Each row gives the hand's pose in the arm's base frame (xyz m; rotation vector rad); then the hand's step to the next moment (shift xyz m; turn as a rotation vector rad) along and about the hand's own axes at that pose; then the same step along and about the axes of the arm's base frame.
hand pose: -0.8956 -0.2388 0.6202 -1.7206 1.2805 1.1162
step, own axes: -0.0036 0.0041 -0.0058 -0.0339 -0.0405 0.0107
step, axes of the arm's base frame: -0.0031 -0.0050 0.0053 0.0321 0.0321 0.0291
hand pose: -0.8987 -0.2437 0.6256 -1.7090 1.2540 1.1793
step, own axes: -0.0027 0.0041 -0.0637 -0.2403 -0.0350 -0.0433
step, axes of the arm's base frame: 0.0124 -0.0579 0.0241 0.0169 0.0478 0.2414
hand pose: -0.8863 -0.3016 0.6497 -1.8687 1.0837 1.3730
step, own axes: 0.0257 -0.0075 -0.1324 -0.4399 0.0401 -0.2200
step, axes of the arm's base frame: 0.0745 -0.1115 0.0161 0.0095 -0.0804 0.4868
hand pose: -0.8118 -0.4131 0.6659 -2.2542 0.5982 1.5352
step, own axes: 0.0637 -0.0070 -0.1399 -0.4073 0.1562 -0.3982
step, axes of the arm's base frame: 0.1345 -0.0741 -0.0098 0.0996 -0.2739 0.5137
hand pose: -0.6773 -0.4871 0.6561 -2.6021 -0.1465 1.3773
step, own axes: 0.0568 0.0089 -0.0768 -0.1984 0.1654 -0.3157
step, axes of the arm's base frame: 0.0954 -0.0082 -0.0057 0.1489 -0.2357 0.2977
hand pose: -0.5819 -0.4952 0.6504 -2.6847 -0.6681 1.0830
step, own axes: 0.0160 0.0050 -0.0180 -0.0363 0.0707 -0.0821
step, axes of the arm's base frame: 0.0243 0.0032 0.0016 0.0579 -0.0787 0.0593
